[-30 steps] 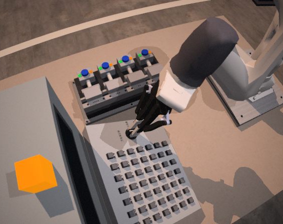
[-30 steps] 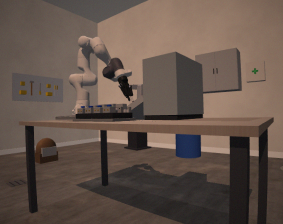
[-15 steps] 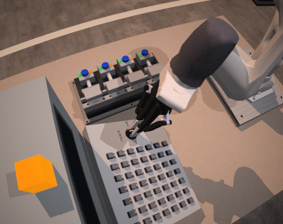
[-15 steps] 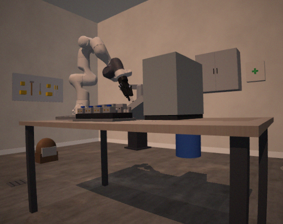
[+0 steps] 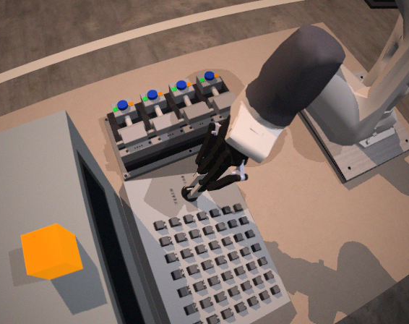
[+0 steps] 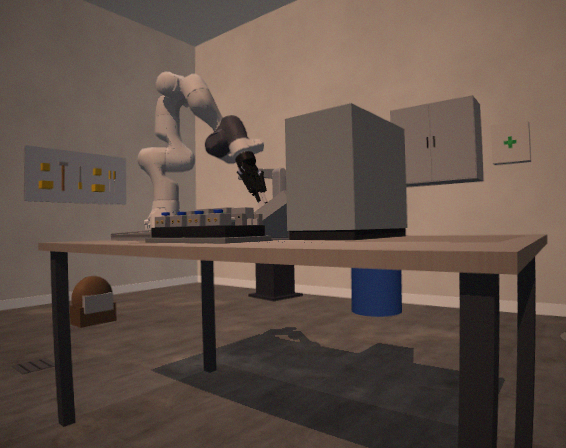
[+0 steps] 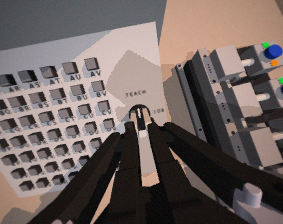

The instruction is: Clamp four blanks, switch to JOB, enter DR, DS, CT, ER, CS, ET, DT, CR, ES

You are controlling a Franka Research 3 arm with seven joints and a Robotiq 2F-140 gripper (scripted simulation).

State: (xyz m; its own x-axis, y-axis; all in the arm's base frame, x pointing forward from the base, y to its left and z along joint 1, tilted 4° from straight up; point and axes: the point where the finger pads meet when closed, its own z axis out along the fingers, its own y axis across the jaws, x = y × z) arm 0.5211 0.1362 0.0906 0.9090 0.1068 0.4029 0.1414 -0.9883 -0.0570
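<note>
Right now my hand is 2 cm short of the selector and 2 cm above it. Round my hand: key panel (2 cm ahead, 12 cm to the left, 7 cm below).
</note>
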